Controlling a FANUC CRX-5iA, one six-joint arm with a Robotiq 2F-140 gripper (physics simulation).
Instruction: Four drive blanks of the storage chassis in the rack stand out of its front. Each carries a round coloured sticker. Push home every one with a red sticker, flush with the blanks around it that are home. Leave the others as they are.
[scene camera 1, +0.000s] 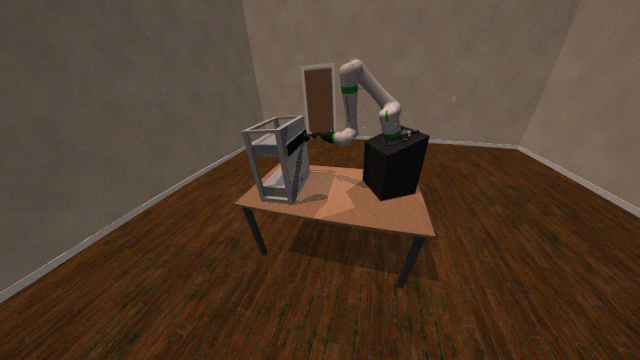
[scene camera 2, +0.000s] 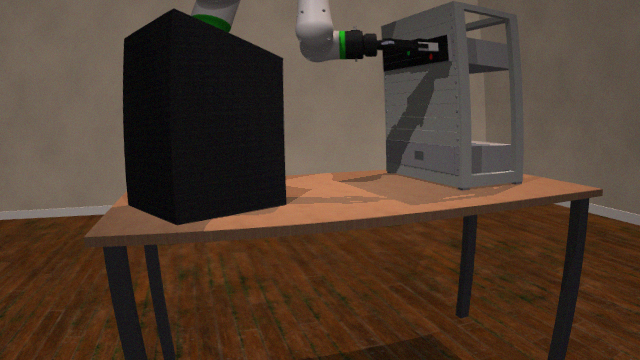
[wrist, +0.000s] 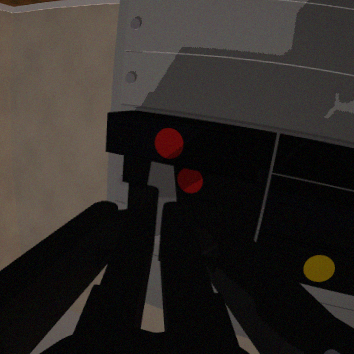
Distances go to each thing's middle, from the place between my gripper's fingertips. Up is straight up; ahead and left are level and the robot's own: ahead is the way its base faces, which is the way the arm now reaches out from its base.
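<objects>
My gripper's sitting 150 mm above the grey rack (scene camera 2: 440, 149), and it's 200 mm to the right of the rack and 140 mm short of it.
</objects>
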